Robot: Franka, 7 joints.
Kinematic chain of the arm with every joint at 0, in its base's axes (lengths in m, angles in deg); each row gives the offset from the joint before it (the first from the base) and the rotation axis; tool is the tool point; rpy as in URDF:
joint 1: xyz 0 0 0.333 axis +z
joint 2: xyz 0 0 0 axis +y
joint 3: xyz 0 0 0.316 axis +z
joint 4: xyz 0.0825 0 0 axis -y
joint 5: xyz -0.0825 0 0.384 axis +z
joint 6: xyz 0 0 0 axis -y
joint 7: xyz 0.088 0 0 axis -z
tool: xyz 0 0 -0.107 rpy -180 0 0
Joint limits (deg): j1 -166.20..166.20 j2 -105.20..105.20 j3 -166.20..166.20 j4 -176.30..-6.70 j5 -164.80..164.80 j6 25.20..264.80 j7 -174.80..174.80
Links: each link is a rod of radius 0.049 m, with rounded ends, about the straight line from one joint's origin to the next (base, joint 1, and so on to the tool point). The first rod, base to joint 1, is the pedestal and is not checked.
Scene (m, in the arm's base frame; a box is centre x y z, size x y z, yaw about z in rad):
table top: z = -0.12
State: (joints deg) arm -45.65 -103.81 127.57 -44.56 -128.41 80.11 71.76
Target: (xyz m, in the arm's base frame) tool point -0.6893 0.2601 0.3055
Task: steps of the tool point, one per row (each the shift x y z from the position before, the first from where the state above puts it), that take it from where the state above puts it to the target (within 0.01 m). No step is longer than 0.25 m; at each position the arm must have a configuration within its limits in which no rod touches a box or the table.
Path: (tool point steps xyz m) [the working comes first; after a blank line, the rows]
Joints at the target: -16.74 -99.23 123.69 -11.95 -131.64 51.45 71.76
Straight joint move there: clear.

1: -0.1916 -0.0973 0.0860
2: -0.1390 -0.1561 0.0849
3: -0.0715 -0.1889 0.0780

